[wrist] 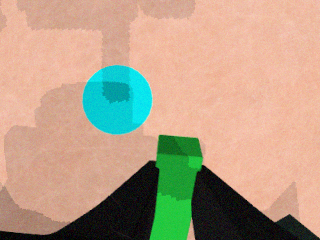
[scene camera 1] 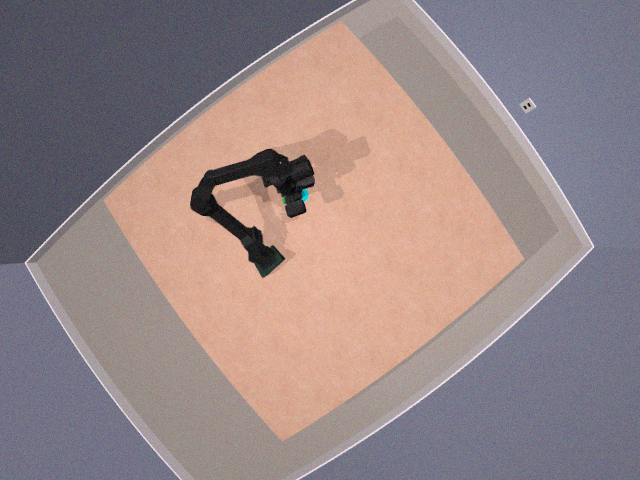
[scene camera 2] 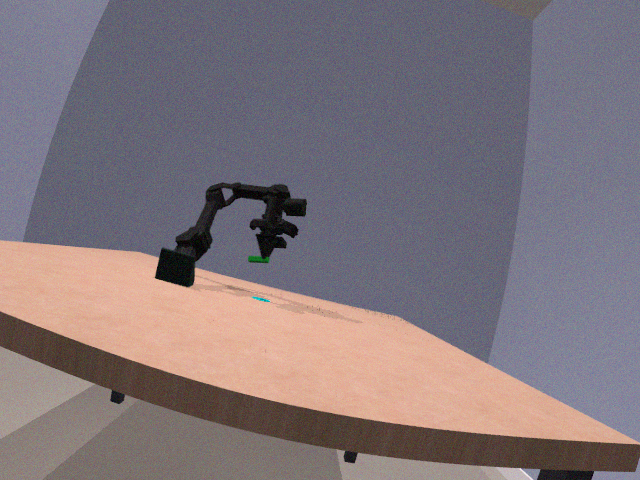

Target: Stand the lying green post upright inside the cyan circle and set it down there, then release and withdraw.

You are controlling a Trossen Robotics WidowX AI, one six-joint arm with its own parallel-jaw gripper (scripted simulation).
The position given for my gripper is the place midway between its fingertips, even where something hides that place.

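A green post is held by my gripper (scene camera 2: 264, 259), and I find that gripper in scene camera 1 (scene camera 1: 297, 196) as well as in the wrist view (wrist: 175, 172). I also see a cyan circle (wrist: 117, 99).
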